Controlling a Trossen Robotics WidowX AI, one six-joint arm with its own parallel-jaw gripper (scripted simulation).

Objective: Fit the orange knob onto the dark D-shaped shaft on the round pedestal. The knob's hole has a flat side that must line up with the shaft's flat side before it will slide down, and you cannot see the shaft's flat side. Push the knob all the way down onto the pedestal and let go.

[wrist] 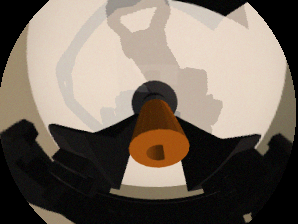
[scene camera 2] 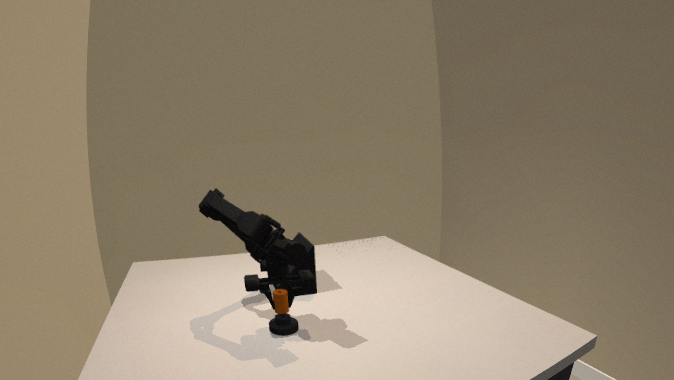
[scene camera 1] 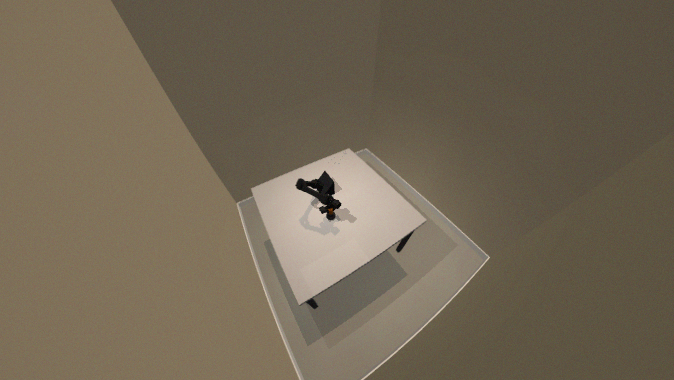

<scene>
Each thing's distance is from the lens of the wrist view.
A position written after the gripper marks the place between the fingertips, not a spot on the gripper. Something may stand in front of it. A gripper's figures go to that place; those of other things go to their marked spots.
gripper (wrist: pixel 155 118): 0.10 m
orange knob (wrist: pixel 158 141): 0.05 m
</scene>
